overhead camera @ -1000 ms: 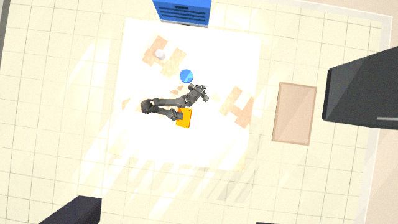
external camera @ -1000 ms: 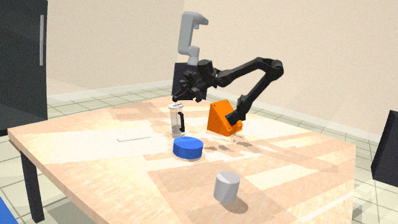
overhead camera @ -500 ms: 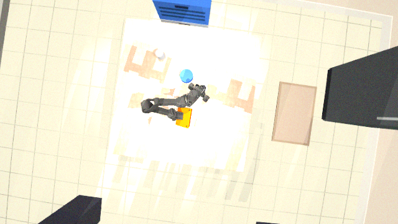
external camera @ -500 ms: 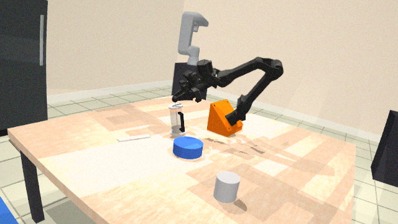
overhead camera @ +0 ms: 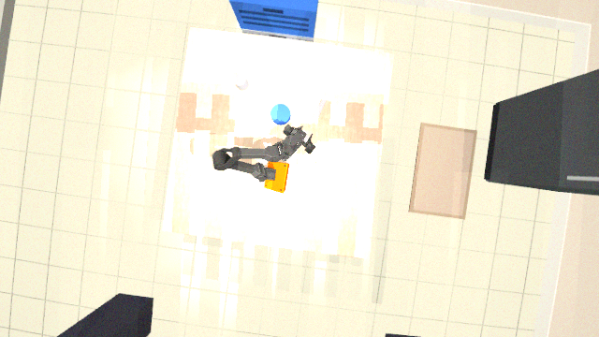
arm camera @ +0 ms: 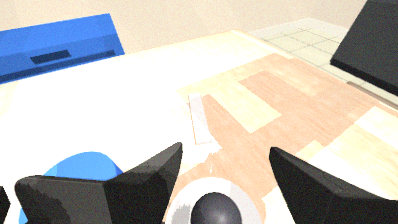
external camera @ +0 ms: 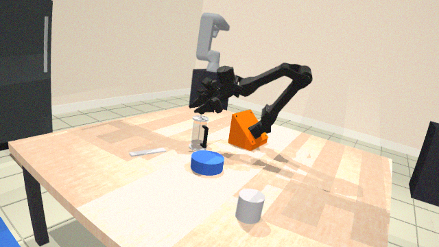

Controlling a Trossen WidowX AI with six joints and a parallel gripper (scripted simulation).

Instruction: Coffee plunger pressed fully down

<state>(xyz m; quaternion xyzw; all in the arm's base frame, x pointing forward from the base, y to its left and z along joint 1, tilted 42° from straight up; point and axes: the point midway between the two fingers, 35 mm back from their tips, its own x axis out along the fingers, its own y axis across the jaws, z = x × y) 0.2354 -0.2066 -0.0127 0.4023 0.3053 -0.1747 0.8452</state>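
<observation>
Right now my gripper tip is 20 mm past the coffee press, 40 mm to the right of it and 90 mm above it. Also, from my gripper tip: blue disc: 100 mm ahead, 170 mm to the left, 140 mm below.
</observation>
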